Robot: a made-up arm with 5 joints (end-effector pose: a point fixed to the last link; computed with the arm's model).
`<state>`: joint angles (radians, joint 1 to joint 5).
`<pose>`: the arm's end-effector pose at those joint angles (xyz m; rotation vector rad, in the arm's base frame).
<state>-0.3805 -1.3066 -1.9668 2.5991 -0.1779</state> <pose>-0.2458 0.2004 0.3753 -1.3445 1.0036 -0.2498</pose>
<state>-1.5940 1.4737 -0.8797 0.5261 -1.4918</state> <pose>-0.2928 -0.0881 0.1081 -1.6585 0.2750 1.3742</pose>
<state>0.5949 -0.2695 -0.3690 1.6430 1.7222</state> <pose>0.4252 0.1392 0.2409 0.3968 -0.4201 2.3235</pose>
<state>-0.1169 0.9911 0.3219 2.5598 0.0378</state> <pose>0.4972 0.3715 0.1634 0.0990 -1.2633 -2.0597</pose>
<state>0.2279 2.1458 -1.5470 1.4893 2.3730</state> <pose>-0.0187 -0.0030 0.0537 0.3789 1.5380 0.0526</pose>
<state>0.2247 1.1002 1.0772 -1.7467 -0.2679</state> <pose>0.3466 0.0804 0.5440 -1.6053 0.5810 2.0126</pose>
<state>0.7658 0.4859 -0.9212 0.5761 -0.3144</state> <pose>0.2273 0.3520 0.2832 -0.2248 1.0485 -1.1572</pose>
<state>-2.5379 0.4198 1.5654 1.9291 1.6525</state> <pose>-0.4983 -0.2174 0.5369 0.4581 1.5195 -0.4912</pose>
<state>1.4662 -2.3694 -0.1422 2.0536 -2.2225</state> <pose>-0.0347 -0.2588 0.4207 1.6967 -1.7076 -0.4543</pose>
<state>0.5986 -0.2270 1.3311 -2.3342 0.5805</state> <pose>0.1769 -0.3302 0.5114 -1.1886 -0.7106 0.8222</pose>
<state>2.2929 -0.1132 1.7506 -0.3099 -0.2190</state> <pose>-0.1314 -0.3118 0.2132 -1.9239 -0.4043 -1.3360</pose>
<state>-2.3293 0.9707 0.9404 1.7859 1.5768</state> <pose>-0.6039 -0.0225 0.1953 1.1079 0.5645 -0.4430</pose>
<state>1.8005 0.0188 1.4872 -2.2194 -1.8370</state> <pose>-0.0519 -0.3032 0.6482 -0.3604 1.7517 1.7640</pose>
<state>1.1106 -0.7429 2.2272 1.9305 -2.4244</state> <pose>0.1205 -0.1397 0.6539 -1.3044 -1.8549 -1.1591</pose>
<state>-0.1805 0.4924 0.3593 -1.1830 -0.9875</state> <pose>0.1980 -0.0432 0.3520 -0.7226 0.2796 2.3503</pose>
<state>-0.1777 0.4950 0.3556 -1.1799 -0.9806</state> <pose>0.1961 -0.0440 0.3518 -0.7195 0.2817 2.3378</pose>
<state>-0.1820 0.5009 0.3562 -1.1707 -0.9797</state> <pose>0.1938 -0.0426 0.3517 -0.7252 0.2822 2.3320</pose>
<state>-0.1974 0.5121 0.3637 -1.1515 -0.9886</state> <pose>0.1909 -0.0378 0.3517 -0.7453 0.2797 2.3368</pose>
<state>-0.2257 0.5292 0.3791 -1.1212 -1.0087</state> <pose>0.1871 -0.0291 0.3515 -0.7819 0.2730 2.3540</pose>
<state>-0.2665 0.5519 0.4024 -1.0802 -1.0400</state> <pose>0.1825 -0.0169 0.3509 -0.8350 0.2607 2.3834</pose>
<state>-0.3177 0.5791 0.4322 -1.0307 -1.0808</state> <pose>0.1768 -0.0019 0.3495 -0.9022 0.2418 2.4230</pose>
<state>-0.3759 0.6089 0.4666 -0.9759 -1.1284</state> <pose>0.1702 0.0146 0.3471 -0.9795 0.2156 2.4696</pose>
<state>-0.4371 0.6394 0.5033 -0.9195 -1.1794</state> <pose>0.1628 0.0315 0.3438 -1.0620 0.1829 2.5192</pose>
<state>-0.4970 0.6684 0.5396 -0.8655 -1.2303</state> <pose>0.1553 0.0476 0.3399 -1.1438 0.1459 2.5680</pose>
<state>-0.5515 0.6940 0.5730 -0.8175 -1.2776</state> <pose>0.1482 0.0620 0.3359 -1.2193 0.1078 2.6128</pose>
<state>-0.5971 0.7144 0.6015 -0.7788 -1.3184</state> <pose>0.1422 0.0739 0.3323 -1.2835 0.0728 2.6511</pose>
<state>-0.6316 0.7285 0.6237 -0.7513 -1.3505</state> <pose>0.1378 0.0829 0.3297 -1.3327 0.0443 2.6818</pose>
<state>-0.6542 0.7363 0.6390 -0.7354 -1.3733</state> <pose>0.1353 0.0890 0.3282 -1.3659 0.0250 2.7047</pose>
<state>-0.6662 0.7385 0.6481 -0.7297 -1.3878</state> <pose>0.1346 0.0926 0.3278 -1.3844 0.0150 2.7211</pose>
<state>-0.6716 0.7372 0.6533 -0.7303 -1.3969</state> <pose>0.1351 0.0946 0.3280 -1.3936 0.0108 2.7333</pose>
